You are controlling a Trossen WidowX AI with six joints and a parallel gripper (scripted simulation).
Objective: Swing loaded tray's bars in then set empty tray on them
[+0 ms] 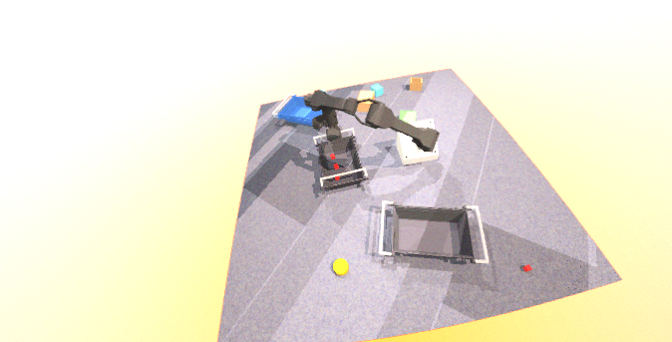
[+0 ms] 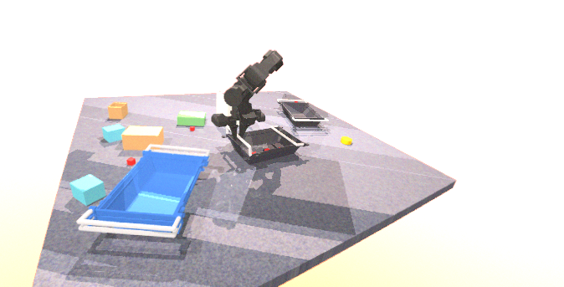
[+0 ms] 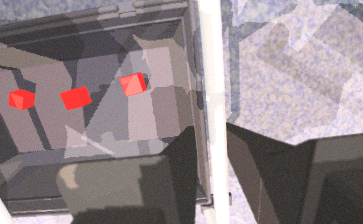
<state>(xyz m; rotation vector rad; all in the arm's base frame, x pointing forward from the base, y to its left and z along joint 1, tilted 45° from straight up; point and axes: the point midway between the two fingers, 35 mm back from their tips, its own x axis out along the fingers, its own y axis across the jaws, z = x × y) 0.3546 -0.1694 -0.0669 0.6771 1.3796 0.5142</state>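
The dark tray is 530 mm to the left of my gripper tip, 220 mm behind it and 30 mm below it. Round my gripper tip: green block: 380 mm behind, 60 mm below, 30 mm to the right; yellow disc: 550 mm to the left, 100 mm ahead, 70 mm below.
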